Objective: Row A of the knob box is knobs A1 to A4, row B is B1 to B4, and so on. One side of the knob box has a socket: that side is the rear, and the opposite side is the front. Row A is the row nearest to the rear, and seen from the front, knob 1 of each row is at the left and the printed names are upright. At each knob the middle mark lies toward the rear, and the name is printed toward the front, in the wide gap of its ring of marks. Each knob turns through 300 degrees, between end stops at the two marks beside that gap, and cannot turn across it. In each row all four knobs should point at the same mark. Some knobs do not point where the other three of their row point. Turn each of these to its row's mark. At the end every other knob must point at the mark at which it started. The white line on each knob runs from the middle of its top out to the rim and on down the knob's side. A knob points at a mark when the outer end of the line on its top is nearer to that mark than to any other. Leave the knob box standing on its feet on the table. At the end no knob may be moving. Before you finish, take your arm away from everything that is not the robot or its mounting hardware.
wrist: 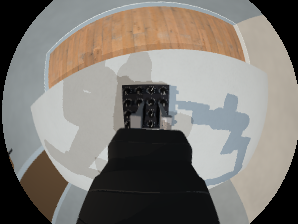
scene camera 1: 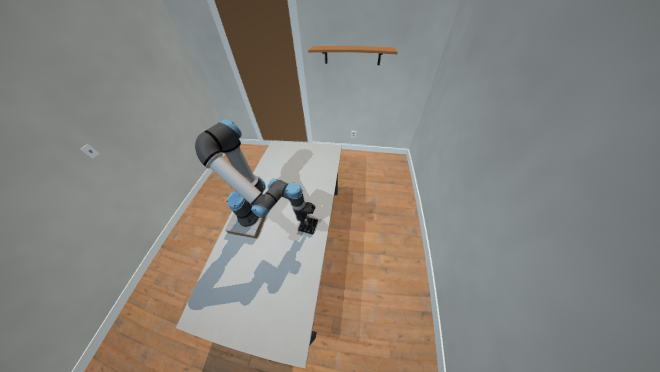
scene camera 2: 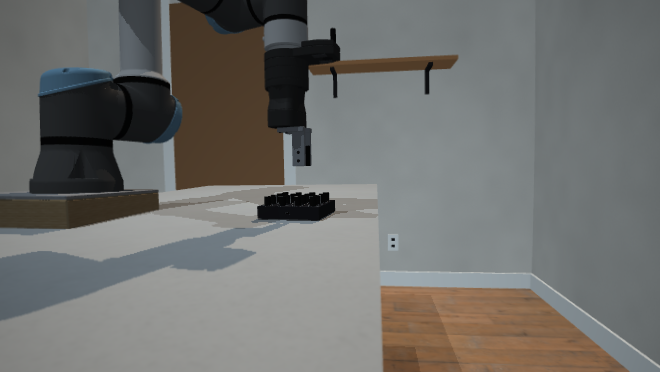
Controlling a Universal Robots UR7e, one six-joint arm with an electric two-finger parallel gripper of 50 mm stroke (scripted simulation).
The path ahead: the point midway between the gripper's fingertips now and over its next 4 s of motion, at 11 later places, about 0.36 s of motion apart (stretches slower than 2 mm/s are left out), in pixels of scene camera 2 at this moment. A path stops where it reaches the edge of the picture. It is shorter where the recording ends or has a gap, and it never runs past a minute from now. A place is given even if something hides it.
My gripper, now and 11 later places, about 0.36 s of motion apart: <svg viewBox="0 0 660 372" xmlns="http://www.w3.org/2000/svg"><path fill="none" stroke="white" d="M302 166L302 167L302 172L302 179L302 186L302 190L302 191L302 195L302 199L302 198L302 190L302 178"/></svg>
